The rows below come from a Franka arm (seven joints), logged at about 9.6 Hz.
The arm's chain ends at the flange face. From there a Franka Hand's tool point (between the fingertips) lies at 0.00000 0.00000 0.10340 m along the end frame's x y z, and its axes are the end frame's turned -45 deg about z.
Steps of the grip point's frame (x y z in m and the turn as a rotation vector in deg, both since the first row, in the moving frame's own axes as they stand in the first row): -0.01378 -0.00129 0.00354 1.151 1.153 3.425; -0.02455 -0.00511 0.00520 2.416 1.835 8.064; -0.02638 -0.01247 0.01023 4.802 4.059 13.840; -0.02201 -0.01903 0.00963 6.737 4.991 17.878; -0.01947 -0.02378 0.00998 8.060 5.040 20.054; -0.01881 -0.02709 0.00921 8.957 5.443 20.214; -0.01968 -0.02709 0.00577 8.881 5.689 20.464; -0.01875 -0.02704 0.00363 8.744 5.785 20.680; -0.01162 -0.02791 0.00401 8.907 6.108 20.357; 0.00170 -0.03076 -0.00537 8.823 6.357 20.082; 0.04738 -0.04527 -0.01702 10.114 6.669 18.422
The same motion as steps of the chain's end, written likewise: -0.01075 0.01177 0.00358 1.629 0.001 3.425; -0.02062 0.01920 0.00534 3.006 -0.411 8.064; -0.02789 0.02112 0.01085 6.266 -0.525 13.840; -0.02915 0.01712 0.01073 8.293 -1.235 17.878; -0.02971 0.01392 0.01139 9.263 -2.135 20.054; -0.03129 0.01282 0.01092 10.182 -2.485 20.214; -0.03238 0.01357 0.00750 10.303 -2.257 20.464; -0.03201 0.01285 0.00534 10.274 -2.092 20.680; -0.02783 0.00776 0.00582 10.617 -1.979 20.357; -0.02083 -0.00355 -0.00353 10.734 -1.744 20.082; 0.00238 -0.04392 -0.01474 11.867 -2.436 18.422
